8 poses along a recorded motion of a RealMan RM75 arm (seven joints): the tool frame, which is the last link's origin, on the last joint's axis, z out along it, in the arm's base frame.
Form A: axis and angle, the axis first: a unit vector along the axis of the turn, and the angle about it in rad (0 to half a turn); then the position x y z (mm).
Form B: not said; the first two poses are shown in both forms.
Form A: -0.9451 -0.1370 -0.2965 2.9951 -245 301 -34
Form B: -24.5 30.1 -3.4 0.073 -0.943 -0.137 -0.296
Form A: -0.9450 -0.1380 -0.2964 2.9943 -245 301 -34
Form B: -24.5 30.1 -3.4 0.074 -0.942 -0.138 -0.296
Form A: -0.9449 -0.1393 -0.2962 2.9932 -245 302 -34
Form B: -24.5 30.2 -3.4 0.074 -0.942 -0.139 -0.295
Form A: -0.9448 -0.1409 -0.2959 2.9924 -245 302 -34
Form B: -24.5 30.2 -3.4 0.075 -0.942 -0.141 -0.295
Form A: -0.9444 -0.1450 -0.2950 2.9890 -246 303 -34
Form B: -24.6 30.3 -3.4 0.076 -0.942 -0.145 -0.294
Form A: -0.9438 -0.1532 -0.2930 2.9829 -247 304 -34
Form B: -24.7 30.4 -3.4 0.079 -0.941 -0.153 -0.292
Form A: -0.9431 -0.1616 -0.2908 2.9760 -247 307 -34
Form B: -24.7 30.7 -3.4 0.083 -0.940 -0.161 -0.290
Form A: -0.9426 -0.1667 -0.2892 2.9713 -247 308 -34
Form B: -24.7 30.8 -3.4 0.085 -0.939 -0.166 -0.288
